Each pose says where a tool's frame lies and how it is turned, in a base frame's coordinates. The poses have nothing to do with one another.
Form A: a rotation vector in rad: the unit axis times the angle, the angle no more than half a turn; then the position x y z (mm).
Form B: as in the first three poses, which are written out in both.
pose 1, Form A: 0.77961 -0.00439 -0.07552 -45.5 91.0 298.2
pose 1, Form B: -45.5 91.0 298.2 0.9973 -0.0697 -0.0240 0.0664 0.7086 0.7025
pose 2, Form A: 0.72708 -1.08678 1.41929 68.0 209.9 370.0
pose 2, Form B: 68.0 209.9 370.0 -0.1595 0.4018 0.9017 -0.9753 0.0772 -0.2070
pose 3, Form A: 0.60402 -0.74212 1.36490 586.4 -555.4 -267.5
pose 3, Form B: 586.4 -555.4 -267.5 0.0480 0.6382 0.7683 -0.9919 0.1213 -0.0388
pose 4, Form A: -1.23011 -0.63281 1.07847 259.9 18.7 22.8
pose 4, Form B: 259.9 18.7 22.8 0.3992 0.9037 -0.1550 -0.3054 -0.0284 -0.9518
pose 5, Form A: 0.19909 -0.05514 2.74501 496.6 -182.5 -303.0
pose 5, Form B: 496.6 -182.5 -303.0 -0.9153 0.3752 0.1464 -0.3808 -0.9246 -0.0110
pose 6, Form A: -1.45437 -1.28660 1.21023 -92.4 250.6 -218.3
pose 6, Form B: -92.4 250.6 -218.3 0.0123 0.9910 -0.1334 0.1938 -0.1333 -0.9720
